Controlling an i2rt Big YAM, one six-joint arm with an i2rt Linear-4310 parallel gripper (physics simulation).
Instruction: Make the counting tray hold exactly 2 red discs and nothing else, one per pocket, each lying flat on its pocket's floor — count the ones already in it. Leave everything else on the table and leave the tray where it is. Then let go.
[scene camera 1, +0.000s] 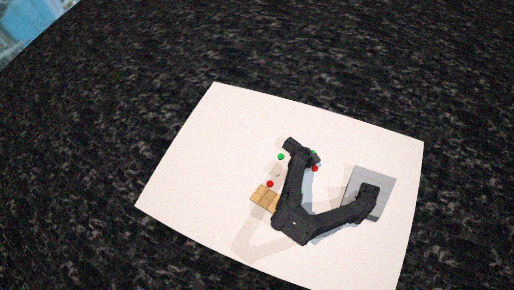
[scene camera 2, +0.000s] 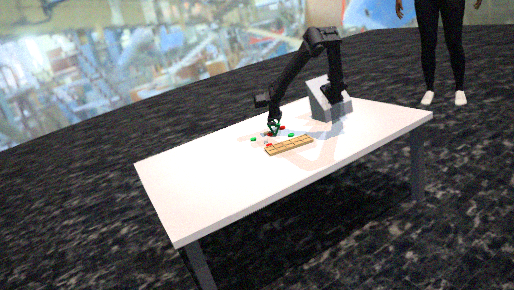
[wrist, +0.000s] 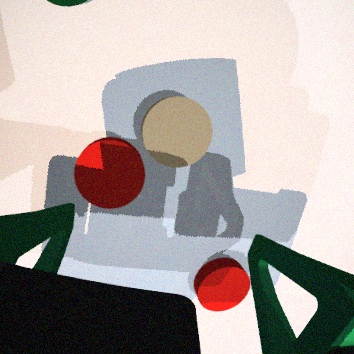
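The wooden counting tray (scene camera 1: 261, 196) (scene camera 2: 290, 145) lies on the table, partly hidden by the arm in scene camera 1; no disc shows in its visible pockets. One red disc (scene camera 1: 270, 184) (scene camera 2: 269, 144) lies outside, close to its end. A second red disc (scene camera 2: 270, 134) (wrist: 109, 172) lies beside a tan disc (wrist: 177, 131). A third red disc (scene camera 1: 314, 168) (scene camera 2: 282, 127) (wrist: 222, 284) lies nearer the arm's base; in the wrist view it appears close to the right finger. My gripper (scene camera 2: 273, 128) (wrist: 165, 230) is open and empty, low over the table near these discs.
A green disc (scene camera 1: 280, 156) (scene camera 2: 253, 139) lies beyond the tray. Another green disc (scene camera 2: 291, 134) lies between tray and arm base. A small pale object (scene camera 1: 277, 174) stands near the red disc by the tray, too small to identify. The grey base block (scene camera 1: 350, 192) (scene camera 2: 320, 106) carries the arm.
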